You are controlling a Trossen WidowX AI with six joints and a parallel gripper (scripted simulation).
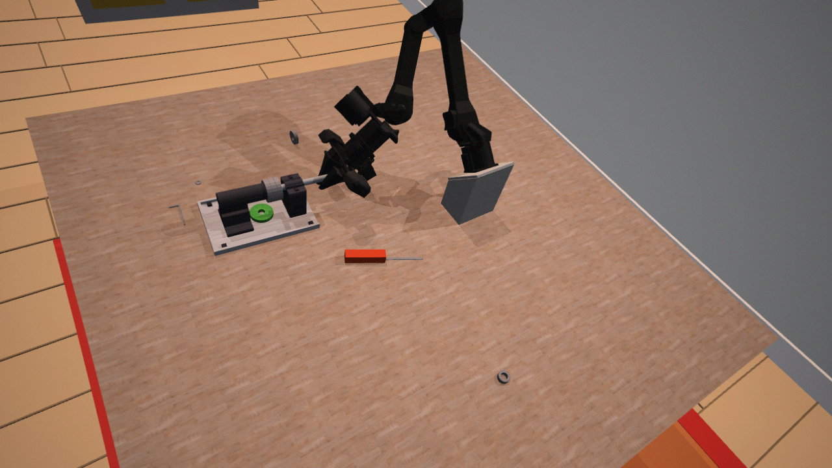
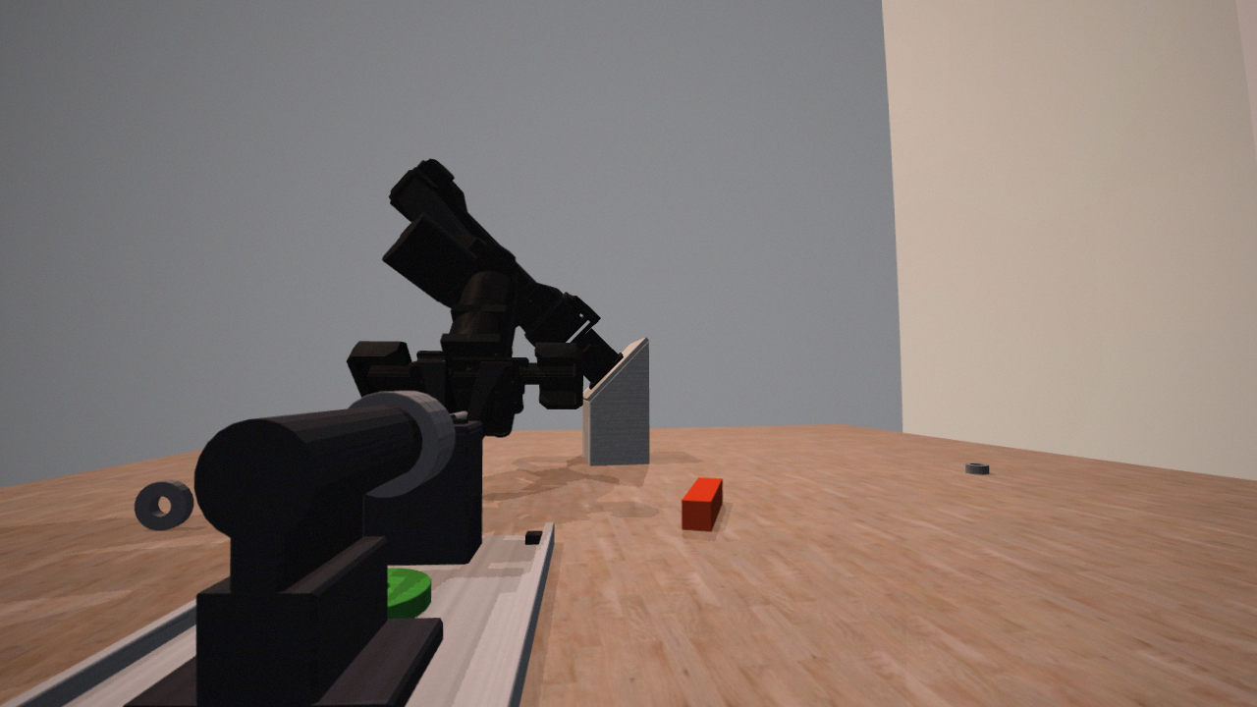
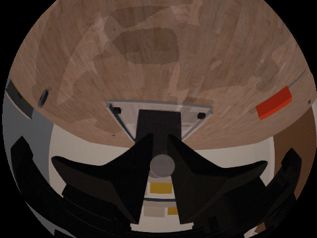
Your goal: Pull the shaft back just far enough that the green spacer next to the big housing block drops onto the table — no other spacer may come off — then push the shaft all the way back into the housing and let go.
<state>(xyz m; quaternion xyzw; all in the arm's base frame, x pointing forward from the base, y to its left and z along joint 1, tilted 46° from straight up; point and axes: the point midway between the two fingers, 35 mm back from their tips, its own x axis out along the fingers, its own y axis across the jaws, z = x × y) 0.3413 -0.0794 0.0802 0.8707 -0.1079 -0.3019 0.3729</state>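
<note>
The grey shaft lies 50 mm ahead of my gripper tip and 20 mm above it. The rest, counted from my gripper tip: red-handled screwdriver: 90 mm behind, 200 mm to the left, 50 mm below; then green spacer: 130 mm ahead, 40 mm below; then grey spacer: 110 mm ahead, 20 mm above.
</note>
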